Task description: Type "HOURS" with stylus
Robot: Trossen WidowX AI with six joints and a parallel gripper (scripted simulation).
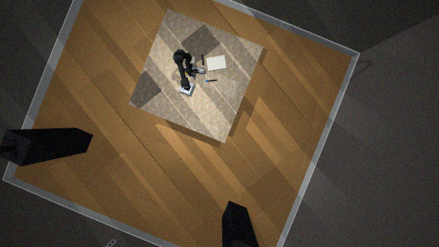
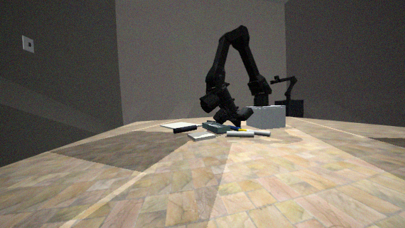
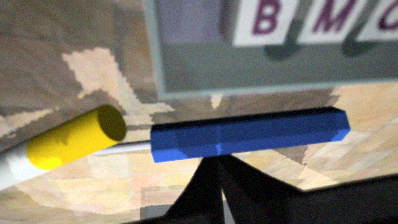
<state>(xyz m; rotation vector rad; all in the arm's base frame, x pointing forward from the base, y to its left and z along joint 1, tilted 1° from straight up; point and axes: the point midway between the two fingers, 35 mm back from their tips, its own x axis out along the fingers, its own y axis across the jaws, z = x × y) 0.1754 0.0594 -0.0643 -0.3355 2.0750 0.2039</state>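
Right now my gripper tip is 20 mm to the right of the blue stylus and 20 mm short of it. The rest, counted from my gripper tip: blue-capped pen: 230 mm to the right, 40 mm ahead; yellow-capped white marker: 90 mm to the left; flat pad: 190 mm ahead, 70 mm to the left.
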